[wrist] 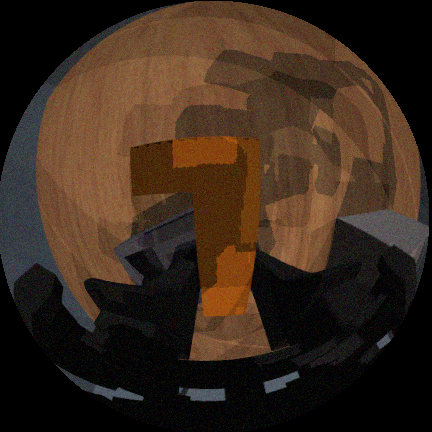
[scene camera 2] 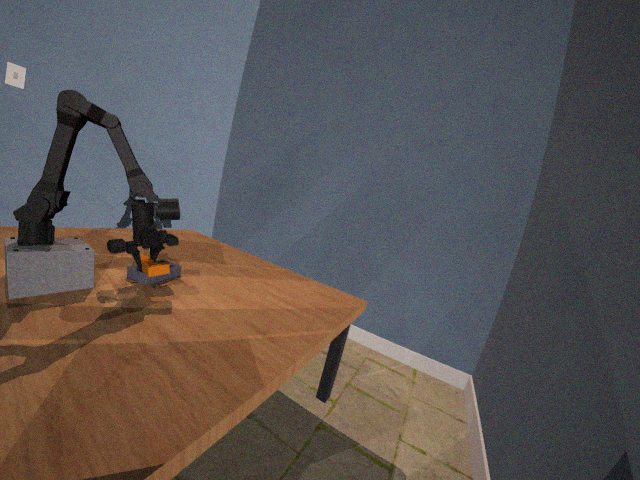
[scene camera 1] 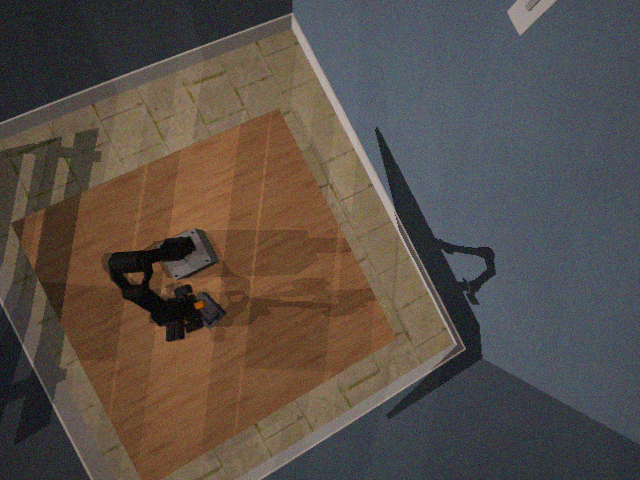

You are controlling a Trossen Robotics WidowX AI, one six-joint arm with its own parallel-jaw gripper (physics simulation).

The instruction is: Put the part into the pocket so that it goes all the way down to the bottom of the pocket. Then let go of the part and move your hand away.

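Frame: origin at the arm's base, x left, y back, z up, level; centimetres.
Seen in the pictures: gripper, between the fingertips: (wrist: 221, 249) (scene camera 2: 146, 269) (scene camera 1: 197, 306); arm's base, origin of its link: (scene camera 2: 35, 242) (scene camera 1: 185, 246).
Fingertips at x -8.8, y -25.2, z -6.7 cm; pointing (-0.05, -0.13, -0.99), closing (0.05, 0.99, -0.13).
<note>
Pixels of each thing's top centre, then the offset from my fingertips to it. Level surfaces: height alone.
- orange L-shaped part, centre of its top: (wrist: 191, 258) (scene camera 2: 153, 259) (scene camera 1: 191, 312) dx -1.6, dy -1.2, dz +3.8 cm
- dark blue-grey block with the pocket, centre of its top: (wrist: 181, 272) (scene camera 2: 155, 266) (scene camera 1: 205, 311) dx +2.4, dy -3.7, dz -0.2 cm
- wooden table, height of its surface: dz -3.8 cm
The orange L-shaped part (scene camera 1: 199, 304) (scene camera 2: 157, 269) (wrist: 220, 200) is between the fingers of my gripper (scene camera 1: 194, 308) (scene camera 2: 146, 262) (wrist: 221, 249), which is shut on it. The dark blue-grey block with the pocket (scene camera 1: 216, 314) (scene camera 2: 135, 274) (wrist: 150, 240) lies on the table below the fingers. In scene camera 1 the part shows near the block's left edge. In scene camera 2 it overlaps the block and stands out above its rim. In the wrist view the part's long arm covers much of the block. The pocket's bottom is hidden, and I cannot tell whether the part touches the rim.
The grey box under the arm's base (scene camera 1: 204, 256) (scene camera 2: 51, 271) (wrist: 390, 225) stands on the wooden table (scene camera 1: 289, 320) (scene camera 2: 217, 330) (wrist: 95, 125), close to the block. The arm arches over from the box. Shadows fall across the table. Blue walls stand beyond the table's edges.
</note>
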